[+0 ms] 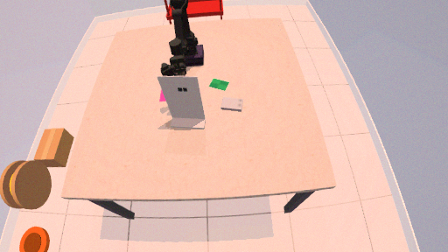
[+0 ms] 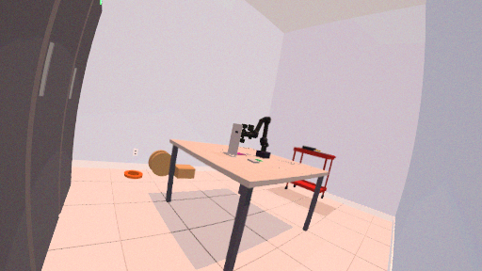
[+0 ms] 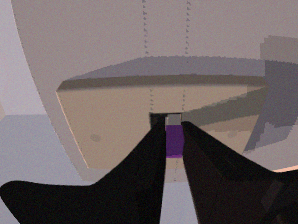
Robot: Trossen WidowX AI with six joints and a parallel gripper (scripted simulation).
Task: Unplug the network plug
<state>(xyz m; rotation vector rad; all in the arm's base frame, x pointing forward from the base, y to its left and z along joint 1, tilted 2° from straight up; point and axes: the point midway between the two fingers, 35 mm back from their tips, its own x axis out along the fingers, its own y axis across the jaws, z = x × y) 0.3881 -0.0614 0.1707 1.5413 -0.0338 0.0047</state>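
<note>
The marked square lies 230 mm below my gripper tip, 190 mm behind it and 90 mm to the right of it. From my gripper tip the other things lie so: network plug: right at my gripper tip; pale flat block: 230 mm to the left, 220 mm below, 30 mm behind; upright panel: 90 mm below, 30 mm ahead.
</note>
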